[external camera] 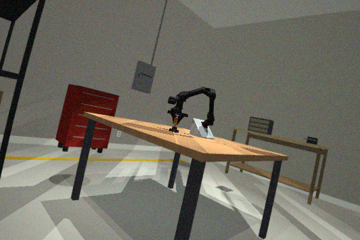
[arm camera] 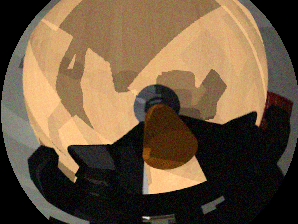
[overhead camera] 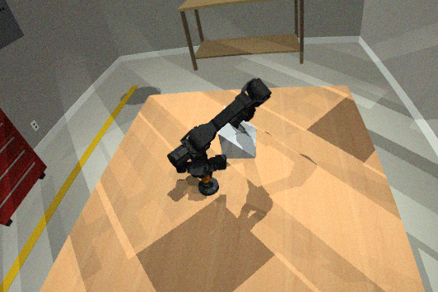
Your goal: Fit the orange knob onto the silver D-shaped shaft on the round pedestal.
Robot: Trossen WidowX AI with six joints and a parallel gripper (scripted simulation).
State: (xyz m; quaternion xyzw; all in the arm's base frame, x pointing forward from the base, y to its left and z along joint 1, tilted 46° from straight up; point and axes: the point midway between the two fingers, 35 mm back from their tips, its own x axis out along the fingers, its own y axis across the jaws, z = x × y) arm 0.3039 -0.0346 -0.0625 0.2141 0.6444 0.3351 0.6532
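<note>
The orange knob is 3 cm above my gripper tip. From my gripper tip the other things lie so: dark round pedestal 4 cm below.
</note>
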